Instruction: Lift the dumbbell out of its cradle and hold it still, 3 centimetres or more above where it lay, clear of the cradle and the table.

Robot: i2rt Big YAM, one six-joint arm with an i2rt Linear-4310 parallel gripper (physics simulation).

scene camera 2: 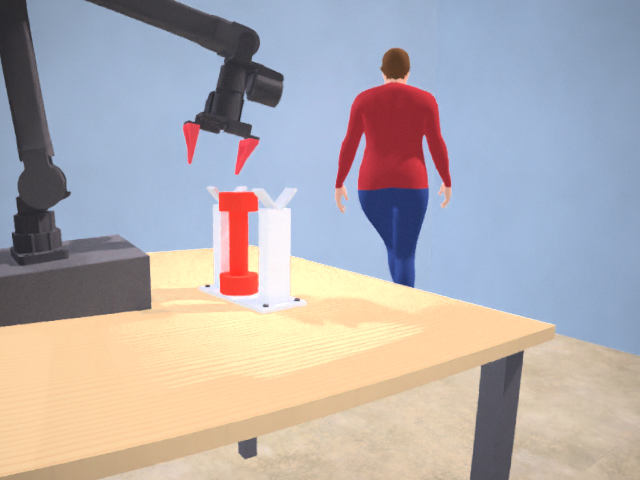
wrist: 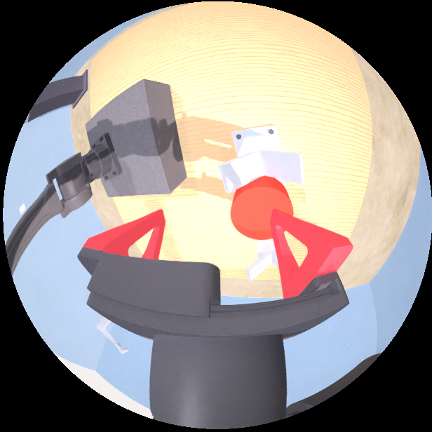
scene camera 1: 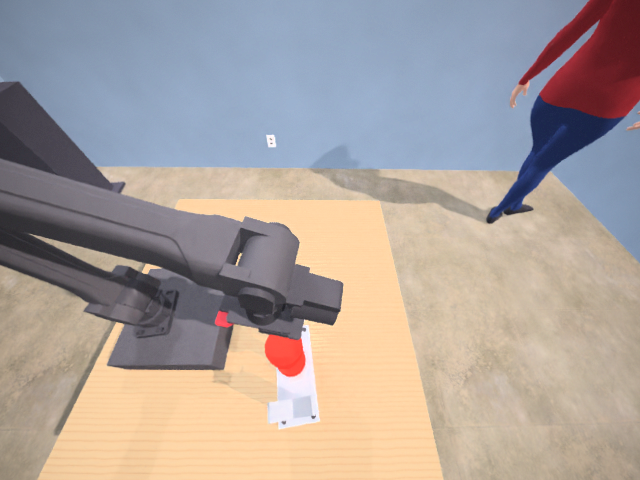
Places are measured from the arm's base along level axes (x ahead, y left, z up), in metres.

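Where they show: gripper, fingertip midpoint: (scene camera 2: 213,169) (scene camera 1: 262,323); arm's base, origin of the base link: (scene camera 2: 39,256) (scene camera 1: 159,313).
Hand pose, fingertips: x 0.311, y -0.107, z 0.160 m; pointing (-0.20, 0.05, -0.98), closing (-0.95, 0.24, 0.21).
Note:
Each offset is from my fingertips to the top centre of the thing. Level surfaces: height alone.
The red dumbbell {dx +0.035, dy -0.037, dz -0.045 m} (scene camera 1: 283,350) (scene camera 2: 238,242) (wrist: 256,215) stands upright between the two white posts of the cradle {dx +0.044, dy -0.062, dz -0.034 m} (scene camera 1: 295,386) (scene camera 2: 275,258) (wrist: 282,166). Its lower head is at the white base plate and its upper head is near the V-shaped post tops. My gripper (scene camera 2: 213,168) (wrist: 217,215) is open and empty, tilted, with its red fingertips above the dumbbell's top. In scene camera 2 the right fingertip is over the upper head and the left one is out to the left. In the wrist view the right fingertip overlaps the head's right part. The arm hides the cradle's far end in scene camera 1.
The dark base block (scene camera 1: 196,335) (scene camera 2: 77,289) (wrist: 135,175) of the arm stands on the wooden table {dz -0.251 m} (scene camera 1: 361,387) (scene camera 2: 310,387) (wrist: 300,75), beside the cradle. A person (scene camera 1: 584,87) (scene camera 2: 395,149) in a red top and blue trousers stands on the floor away from the table.

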